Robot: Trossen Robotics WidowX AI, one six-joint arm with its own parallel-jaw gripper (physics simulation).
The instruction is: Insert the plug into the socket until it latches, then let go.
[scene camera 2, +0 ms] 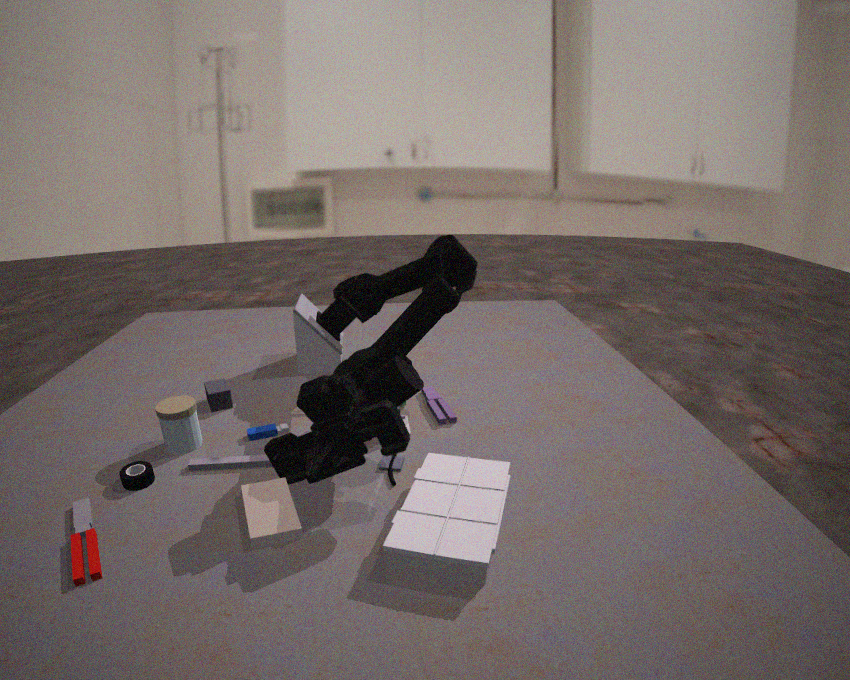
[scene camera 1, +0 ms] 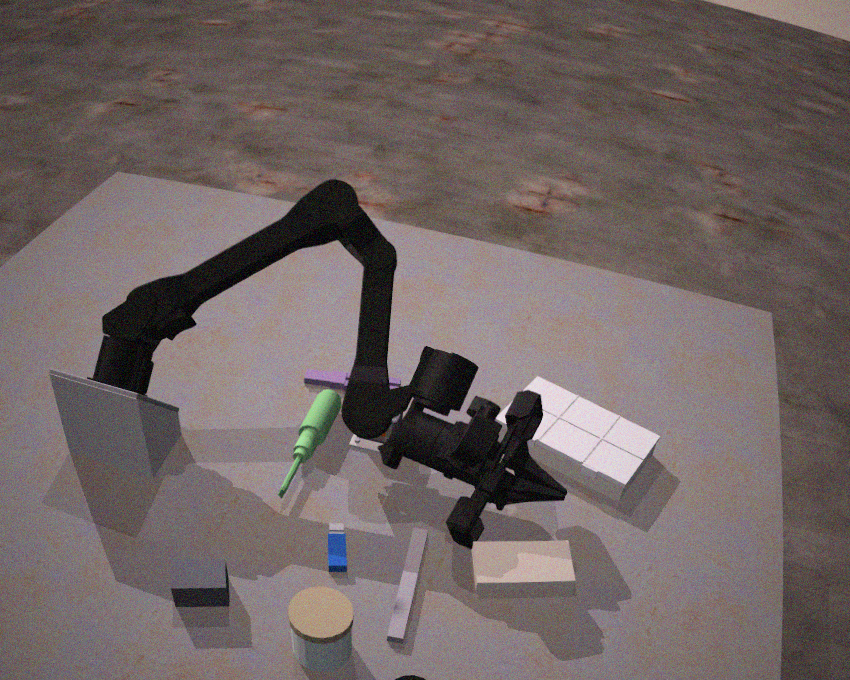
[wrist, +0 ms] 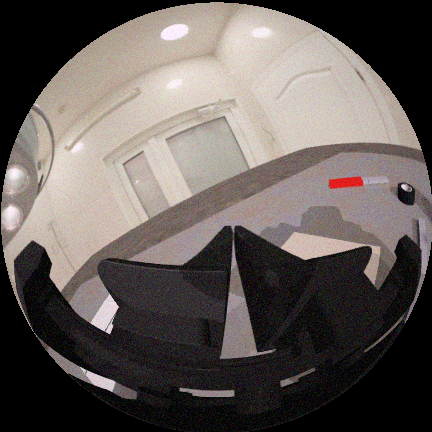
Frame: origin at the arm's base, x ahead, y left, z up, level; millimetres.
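Seen in the pictures: gripper, between the fingertips: (scene camera 2: 310,479) (scene camera 1: 565,495) (wrist: 231,231); arm's base, origin of its link: (scene camera 2: 327,326) (scene camera 1: 116,389).
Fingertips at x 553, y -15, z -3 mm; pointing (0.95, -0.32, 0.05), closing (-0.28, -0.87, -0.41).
Pixels of each thing's top centre, then the offset from my fingertips to it. "spot": a spot on its surface instead. Level surfaces: height alone.
- pale plate, height of its surface: 67 mm down
- small grey piece, a spot on its surface: (scene camera 2: 391,464) spot: 101 mm left, 118 mm back, 65 mm down
- black curved cable, a spot on its surface: (scene camera 2: 392,475) spot: 100 mm left, 92 mm back, 66 mm down
- white tiled block, centre of its top: (scene camera 2: 454,499) (wrist: 108,321) (scene camera 1: 580,427) 160 mm left, 12 mm ahead, 36 mm down
- beige block, centre of its top: (wrist: 325,259) (scene camera 1: 524,561) (scene camera 2: 269,505) 59 mm right, 30 mm back, 56 mm down
- green screwdriver, centre of its top: (scene camera 1: 306,431) 54 mm left, 313 mm back, 32 mm down
- blue stick, centre of its top: (scene camera 1: 336,542) (scene camera 2: 267,427) 83 mm right, 237 mm back, 59 mm down
- grey bar, centre of its top: (scene camera 1: 408,580) (scene camera 2: 240,459) 113 mm right, 149 mm back, 61 mm down
- lidded jar, centre of its top: (scene camera 1: 320,611) (scene camera 2: 175,404) 220 mm right, 216 mm back, 1 mm down
- dark cube, centre of its top: (scene camera 1: 198,573) (scene camera 2: 216,386) 190 mm right, 361 mm back, 36 mm down
- purple piece, centre of its top: (scene camera 1: 352,378) (scene camera 2: 436,400) 198 mm left, 293 mm back, 59 mm down
- black tape roll, centre of its top: (scene camera 2: 135,469) 262 mm right, 115 mm back, 52 mm down
- red-handled tool, centre of its top: (scene camera 2: 82,533) (wrist: 359,178) 292 mm right, 12 mm ahead, 61 mm down
My gripper (scene camera 1: 565,492) (wrist: 231,231) is shut, its fingertips together with no object between them. It hangs above the table, between the white tiled block and the beige block. A pale plate (scene camera 1: 367,444) with a small screw-like dot shows partly under the arm in scene camera 1; the arm hides the rest, and I cannot tell whether it bears the socket. A small grey piece (scene camera 2: 391,464) with a black curved cable (scene camera 2: 392,475) lies below the arm in scene camera 2; I cannot tell whether it is the plug. Neither plug nor socket can be made out surely.
A white tiled block (scene camera 1: 591,439) (scene camera 2: 453,506) and a beige block (scene camera 1: 523,563) (scene camera 2: 270,509) flank the gripper. A green screwdriver (scene camera 1: 315,427), blue stick (scene camera 1: 337,552), grey bar (scene camera 1: 406,588), lidded jar (scene camera 1: 321,638), dark cube (scene camera 1: 200,584), purple piece (scene camera 2: 438,405), black tape roll (scene camera 2: 136,475) and red-handled tool (scene camera 2: 85,556) lie about.
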